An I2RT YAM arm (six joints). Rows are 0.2 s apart.
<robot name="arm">
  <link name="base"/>
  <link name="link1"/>
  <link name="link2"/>
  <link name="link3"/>
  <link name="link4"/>
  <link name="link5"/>
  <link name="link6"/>
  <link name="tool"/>
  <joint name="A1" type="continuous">
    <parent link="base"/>
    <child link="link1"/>
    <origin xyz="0 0 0.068"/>
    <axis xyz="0 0 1"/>
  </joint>
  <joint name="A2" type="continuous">
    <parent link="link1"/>
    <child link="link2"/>
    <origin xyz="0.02 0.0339 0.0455"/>
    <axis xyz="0 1 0"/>
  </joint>
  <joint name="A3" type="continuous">
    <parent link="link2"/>
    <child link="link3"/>
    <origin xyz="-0.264 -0.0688 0"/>
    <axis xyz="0 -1 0"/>
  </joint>
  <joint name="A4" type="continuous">
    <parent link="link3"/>
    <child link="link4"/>
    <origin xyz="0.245 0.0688 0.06"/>
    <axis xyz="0 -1 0"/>
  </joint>
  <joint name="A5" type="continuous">
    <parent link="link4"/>
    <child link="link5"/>
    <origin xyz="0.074 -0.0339 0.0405"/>
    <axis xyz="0 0 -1"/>
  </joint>
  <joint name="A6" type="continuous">
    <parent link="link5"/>
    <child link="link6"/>
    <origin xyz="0.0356 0 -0.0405"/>
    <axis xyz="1 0 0"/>
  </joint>
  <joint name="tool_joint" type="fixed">
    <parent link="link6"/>
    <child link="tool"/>
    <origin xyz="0 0 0" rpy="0 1.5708 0"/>
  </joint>
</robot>
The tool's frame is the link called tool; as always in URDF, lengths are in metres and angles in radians. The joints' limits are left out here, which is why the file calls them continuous.
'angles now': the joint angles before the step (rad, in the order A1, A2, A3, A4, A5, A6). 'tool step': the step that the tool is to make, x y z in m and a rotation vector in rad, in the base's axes. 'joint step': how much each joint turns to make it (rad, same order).
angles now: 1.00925 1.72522 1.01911 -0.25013 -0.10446 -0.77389
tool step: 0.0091 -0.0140 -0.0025 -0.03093 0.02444 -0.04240
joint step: -0.04472 -0.01145 -0.01390 -0.03683 -0.00406 -0.00004
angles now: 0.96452 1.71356 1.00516 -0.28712 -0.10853 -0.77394
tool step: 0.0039 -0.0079 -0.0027 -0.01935 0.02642 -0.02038
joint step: -0.02392 -0.00327 -0.00802 -0.02604 -0.01062 0.00250
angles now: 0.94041 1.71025 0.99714 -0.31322 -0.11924 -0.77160
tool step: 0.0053 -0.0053 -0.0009 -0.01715 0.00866 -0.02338
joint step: -0.02160 0.00186 0.00292 -0.02000 0.00376 -0.00016
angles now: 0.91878 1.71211 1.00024 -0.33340 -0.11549 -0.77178
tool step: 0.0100 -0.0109 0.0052 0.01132 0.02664 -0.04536
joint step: -0.04616 -0.01625 0.00530 -0.02766 -0.02455 0.01333
